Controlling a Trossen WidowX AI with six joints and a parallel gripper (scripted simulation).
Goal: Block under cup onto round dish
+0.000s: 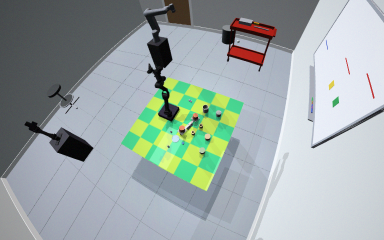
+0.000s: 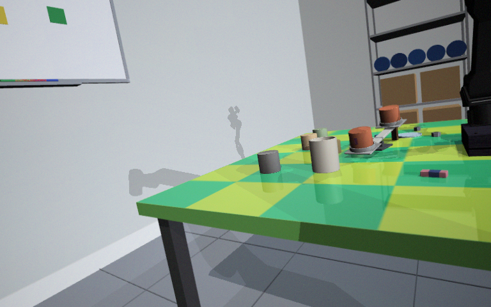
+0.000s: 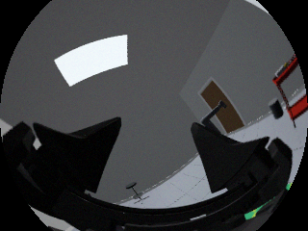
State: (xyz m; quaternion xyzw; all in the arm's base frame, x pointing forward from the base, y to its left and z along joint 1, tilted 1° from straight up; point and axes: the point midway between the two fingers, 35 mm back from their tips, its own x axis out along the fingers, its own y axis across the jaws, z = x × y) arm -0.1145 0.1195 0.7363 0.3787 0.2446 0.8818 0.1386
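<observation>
Right now my gripper tip is 450 mm short of the grey-green block and 780 mm above it. From my gripper tip the other things lie so: beige cup 510 mm ahead, 170 mm to the left, 770 mm below; pale round dish 360 mm ahead, 370 mm to the right, 810 mm below; pink-and-blue block 230 mm ahead, 220 mm to the left, 810 mm below.
</observation>
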